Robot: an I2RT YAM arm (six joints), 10 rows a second.
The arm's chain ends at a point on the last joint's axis. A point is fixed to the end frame.
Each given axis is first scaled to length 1.
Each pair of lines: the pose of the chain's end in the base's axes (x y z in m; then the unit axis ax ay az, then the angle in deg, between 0 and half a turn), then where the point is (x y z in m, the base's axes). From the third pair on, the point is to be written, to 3 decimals.
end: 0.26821, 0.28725, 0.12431, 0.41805, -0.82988, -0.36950, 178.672
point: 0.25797 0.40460 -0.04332
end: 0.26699, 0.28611, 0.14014, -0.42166, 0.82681, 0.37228, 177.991
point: 0.26638 0.40872 -0.02400
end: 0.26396, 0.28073, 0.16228, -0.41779, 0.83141, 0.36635, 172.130
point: 0.283 0.408 0.003
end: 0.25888, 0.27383, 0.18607, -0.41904, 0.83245, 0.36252, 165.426
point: 0.300 0.406 0.035
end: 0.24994, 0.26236, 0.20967, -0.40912, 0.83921, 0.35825, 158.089
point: 0.315 0.397 0.070
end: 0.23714, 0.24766, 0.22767, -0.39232, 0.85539, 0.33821, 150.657
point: 0.329 0.378 0.098
